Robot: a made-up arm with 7 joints.
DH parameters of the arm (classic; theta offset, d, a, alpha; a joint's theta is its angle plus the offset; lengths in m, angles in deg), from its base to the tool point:
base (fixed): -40.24 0 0.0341 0
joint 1: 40.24 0.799 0.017 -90
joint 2: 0 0.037 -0.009 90
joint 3: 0 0.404 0.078 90
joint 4: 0 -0.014 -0.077 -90
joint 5: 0 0.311 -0.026 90
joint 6: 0 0.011 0.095 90
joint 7: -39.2 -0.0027 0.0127 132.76
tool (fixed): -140.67 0.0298 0 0
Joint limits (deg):
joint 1: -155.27..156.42
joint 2: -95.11..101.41
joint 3: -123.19..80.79
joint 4: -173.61..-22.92
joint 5: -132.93..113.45
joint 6: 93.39..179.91
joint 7: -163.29..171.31
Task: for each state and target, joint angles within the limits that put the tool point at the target. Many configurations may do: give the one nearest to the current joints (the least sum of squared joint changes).
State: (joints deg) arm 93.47 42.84 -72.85 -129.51 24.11 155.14 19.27
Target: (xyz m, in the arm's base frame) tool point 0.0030 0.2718 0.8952
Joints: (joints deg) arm 136.93 6.43 -45.57 -173.61 24.46 167.21 8.82
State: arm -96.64 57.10 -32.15 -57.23 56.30 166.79 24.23
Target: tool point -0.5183 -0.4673 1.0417
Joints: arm -122.14 55.92 -39.25 -65.14 60.75 165.95 24.86
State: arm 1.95 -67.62 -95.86 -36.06 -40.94 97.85 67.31
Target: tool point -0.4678 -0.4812 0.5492
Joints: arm 5.12 -95.11 -119.49 -82.92 -44.57 93.39 64.36
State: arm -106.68 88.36 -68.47 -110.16 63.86 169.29 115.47
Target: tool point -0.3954 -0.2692 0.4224
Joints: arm -111.60 101.41 -33.28 -108.90 54.68 158.70 113.80
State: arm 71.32 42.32 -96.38 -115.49 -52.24 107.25 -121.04
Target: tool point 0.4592 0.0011 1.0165
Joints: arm 74.59 40.08 -101.67 -133.67 -53.39 105.30 -119.50
